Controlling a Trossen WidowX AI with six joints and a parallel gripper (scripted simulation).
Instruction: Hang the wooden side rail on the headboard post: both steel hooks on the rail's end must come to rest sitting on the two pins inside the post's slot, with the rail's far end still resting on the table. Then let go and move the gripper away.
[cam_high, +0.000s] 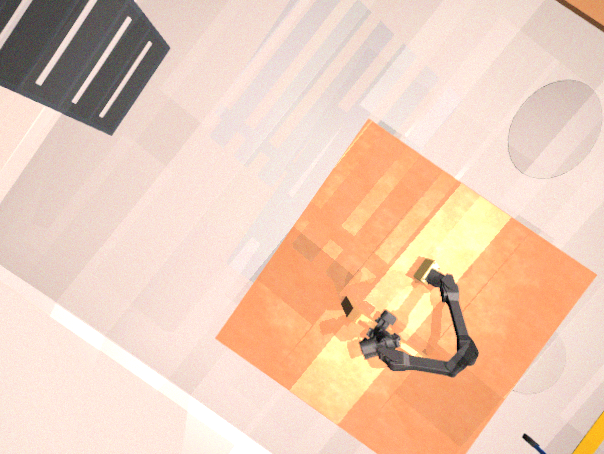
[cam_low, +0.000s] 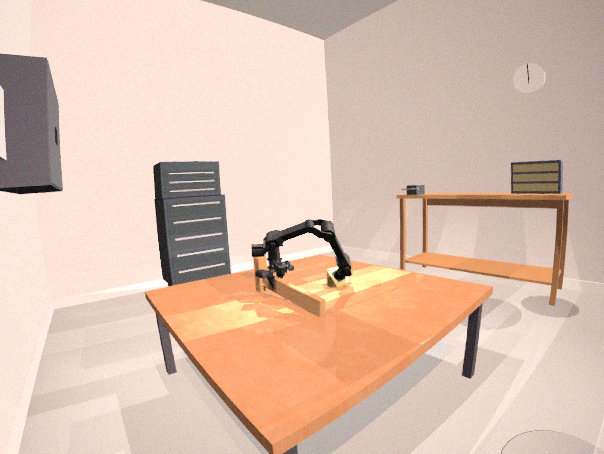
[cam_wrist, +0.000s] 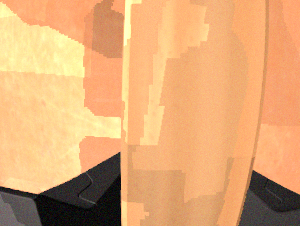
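Now: gripper tip 20 mm past the wooden headboard post, 140 mm to the left of it and 40 mm below it.
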